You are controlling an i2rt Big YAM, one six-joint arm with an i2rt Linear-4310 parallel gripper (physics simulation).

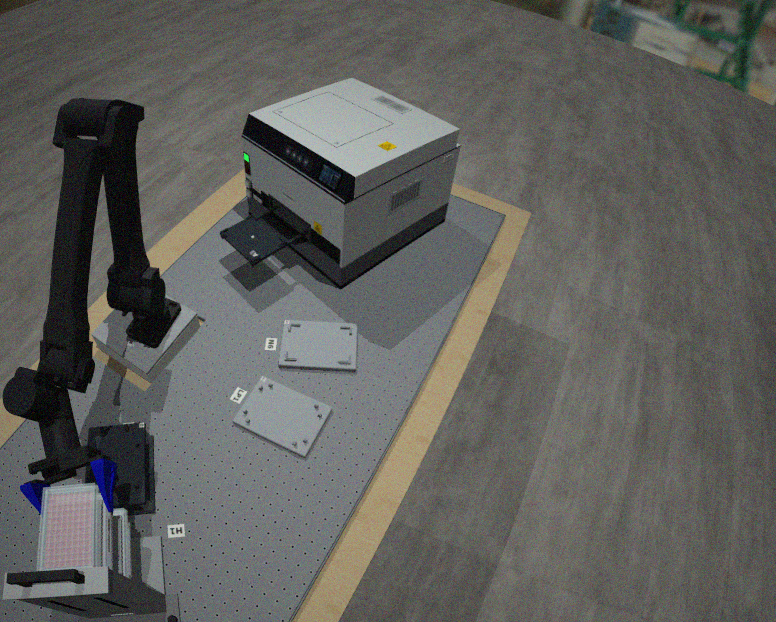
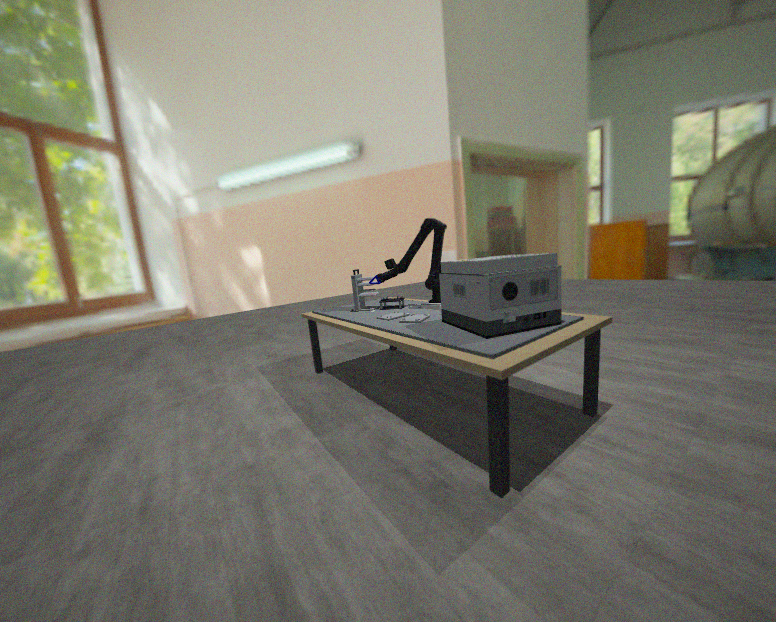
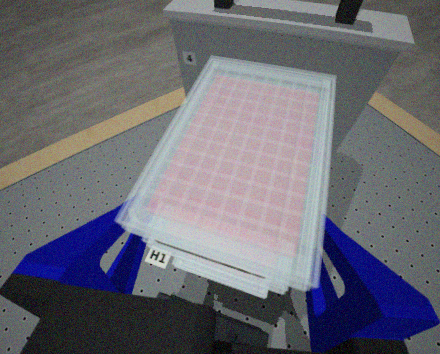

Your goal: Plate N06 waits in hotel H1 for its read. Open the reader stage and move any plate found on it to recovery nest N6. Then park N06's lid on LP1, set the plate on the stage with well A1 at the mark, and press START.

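Where they show: gripper, fingertip midpoint: (image 1: 82, 521) (image 2: 370, 282) (image 3: 227, 198); arm's base, origin of the base link: (image 1: 154, 322) (image 2: 439, 301).
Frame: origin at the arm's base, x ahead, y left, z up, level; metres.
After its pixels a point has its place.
Hotel H1 (image 1: 132, 592) @(x 0.306, y -0.514, z 0.124 m) (image 2: 355, 292) @(x 0.301, y -0.507, z 0.098 m) (image 3: 280, 50) @(x 0.232, y -0.536, z 0.204 m) holds several lidded plates one above another; the top plate (image 1: 69, 528) @(x 0.208, y -0.477, z 0.195 m) (image 3: 240, 160) @(x 0.193, y -0.463, z 0.194 m) has pink wells. Which plate is N06 cannot be read. My gripper (image 1: 69, 495) (image 2: 375, 280) @(x 0.196, y -0.458, z 0.153 m) (image 3: 227, 198) @(x 0.196, y -0.458, z 0.153 m) is open, its blue fingers on either side of the near end of the top plate, with nothing gripped. The reader (image 1: 388, 213) @(x 0.416, y 0.400, z 0.120 m) (image 2: 498, 294) @(x 0.477, y 0.653, z 0.134 m) has its dark stage (image 1: 259, 238) @(x 0.146, y 0.268, z 0.064 m) slid out, and no plate shows on it. Nest N6 (image 1: 317, 345) @(x 0.362, y 0.094, z -0.027 m) and lid park LP1 (image 1: 283, 417) @(x 0.361, y -0.092, z -0.028 m) are grey plates with nothing on them.
A black fixture (image 1: 119, 463) @(x 0.126, y -0.325, z 0.022 m) (image 2: 391, 301) @(x 0.158, y -0.294, z 0.016 m) stands on the pegboard between the arm's base (image 1: 152, 327) @(x 0.028, y -0.034, z 0.033 m) and the hotel. The hotel's black top handle (image 1: 45, 576) @(x 0.251, y -0.544, z 0.257 m) rises behind the plates. A green light (image 1: 246, 157) @(x 0.026, y 0.440, z 0.162 m) shows on the reader's front.
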